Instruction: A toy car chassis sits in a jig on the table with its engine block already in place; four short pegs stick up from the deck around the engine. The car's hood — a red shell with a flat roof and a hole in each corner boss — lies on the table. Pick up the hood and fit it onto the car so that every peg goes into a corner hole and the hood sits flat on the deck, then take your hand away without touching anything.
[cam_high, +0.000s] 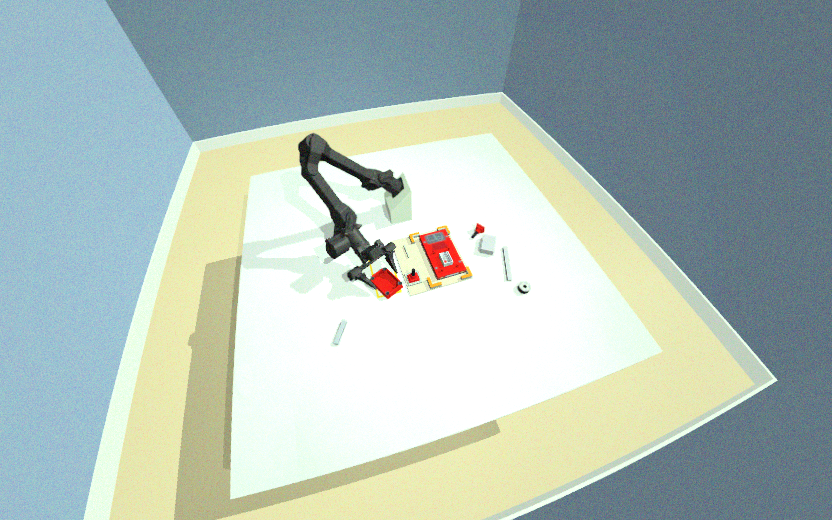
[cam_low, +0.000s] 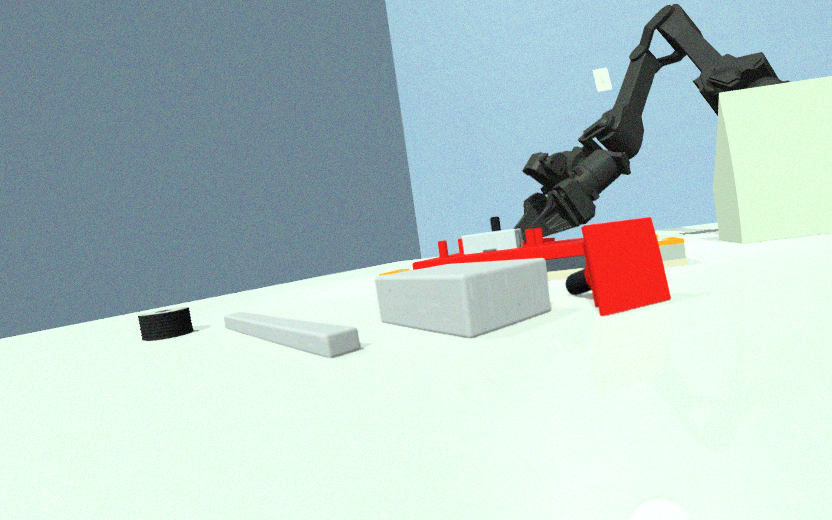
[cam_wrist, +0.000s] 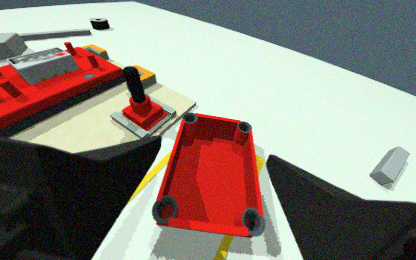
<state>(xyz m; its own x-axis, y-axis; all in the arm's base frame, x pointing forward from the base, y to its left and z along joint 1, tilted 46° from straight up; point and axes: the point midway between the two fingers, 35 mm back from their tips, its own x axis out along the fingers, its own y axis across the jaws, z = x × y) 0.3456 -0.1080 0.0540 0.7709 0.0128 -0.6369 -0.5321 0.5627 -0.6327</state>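
My gripper tip is now 2 cm above the red hood. The rest, counted from my gripper tip: black wheel (11 cm ahead, 46 cm to the left, 2 cm below); then grey engine block (5 cm behind, 22 cm to the left); then grey bar (44 cm to the left, 2 cm below).
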